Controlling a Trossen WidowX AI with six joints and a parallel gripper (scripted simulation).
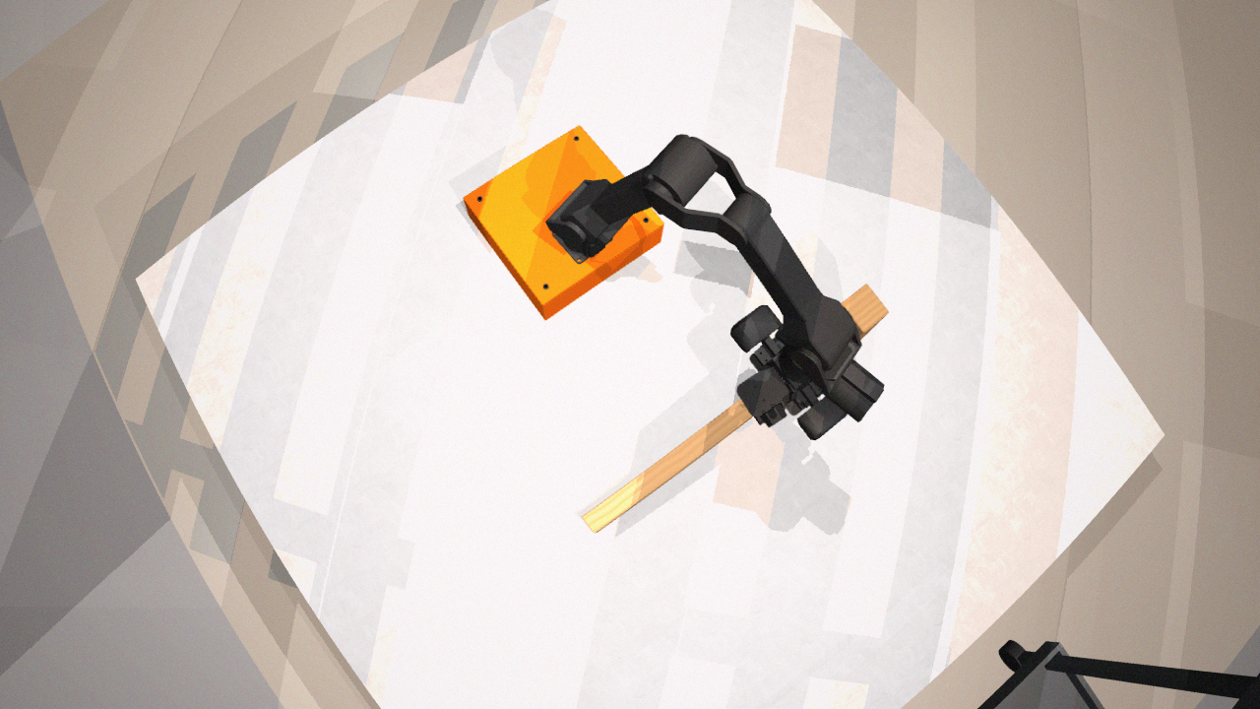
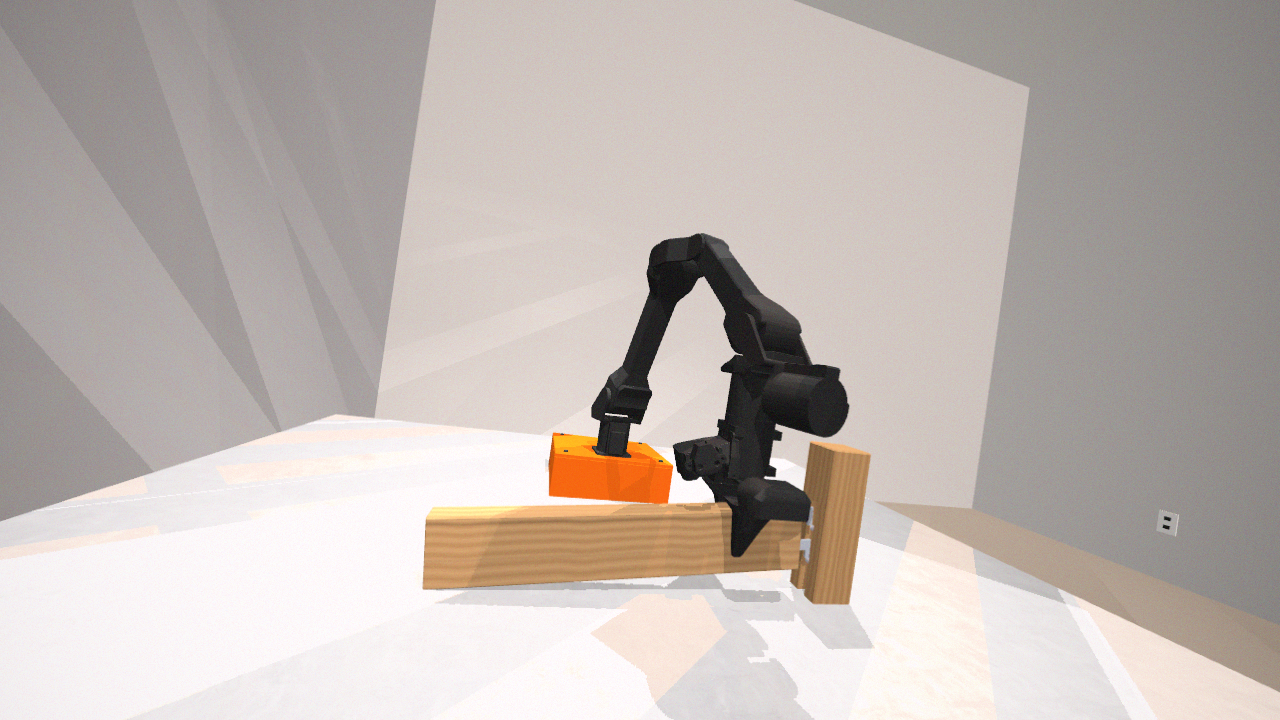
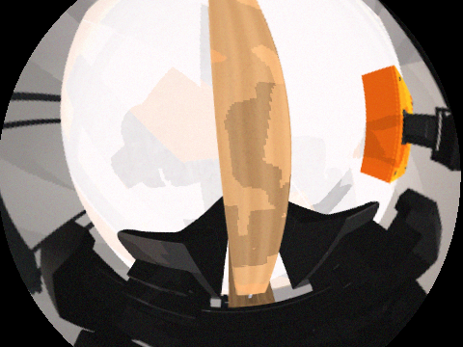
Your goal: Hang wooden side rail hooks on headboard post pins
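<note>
Now: the headboard post 1 cm ahead of my gripper tip, 12 cm to the left of it and 4 cm above it.
</note>
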